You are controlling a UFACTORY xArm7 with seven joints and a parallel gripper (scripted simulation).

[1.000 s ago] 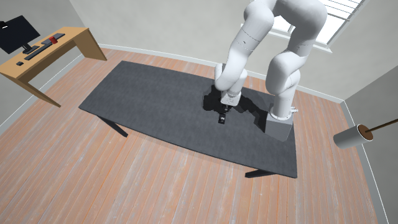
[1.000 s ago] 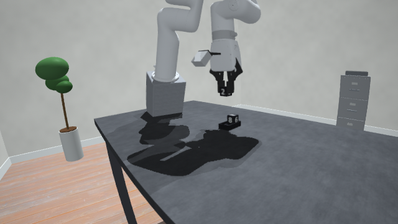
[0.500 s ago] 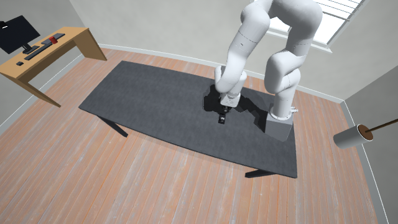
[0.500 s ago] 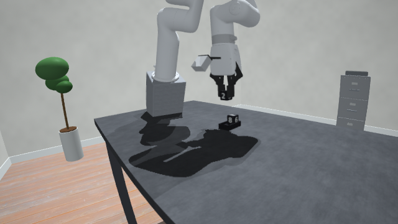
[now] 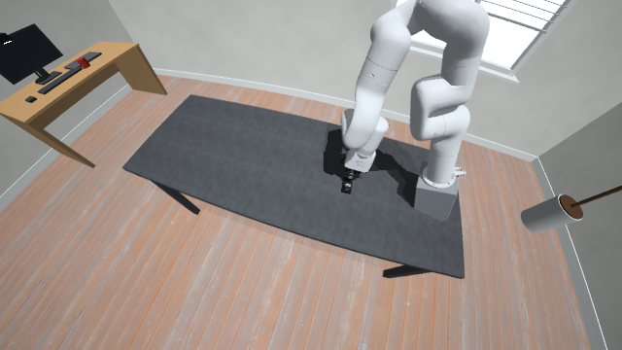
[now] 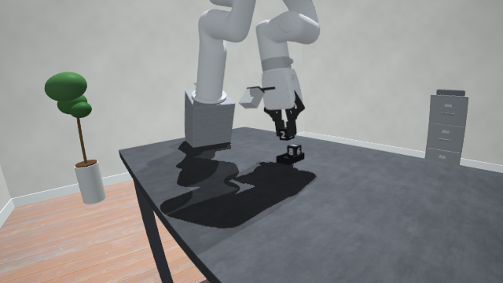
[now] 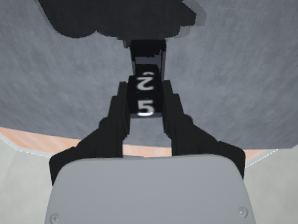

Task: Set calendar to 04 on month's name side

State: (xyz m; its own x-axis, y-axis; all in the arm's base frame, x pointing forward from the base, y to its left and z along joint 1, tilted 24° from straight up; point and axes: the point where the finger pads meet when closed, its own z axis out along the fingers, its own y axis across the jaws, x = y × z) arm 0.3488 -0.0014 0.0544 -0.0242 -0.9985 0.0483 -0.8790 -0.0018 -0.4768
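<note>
Right now the black number cube is 70 mm below my hand and 30 mm to the left of it. From my hand the other things lie so: black calendar tray (80 mm below, 20 mm to the left).
</note>
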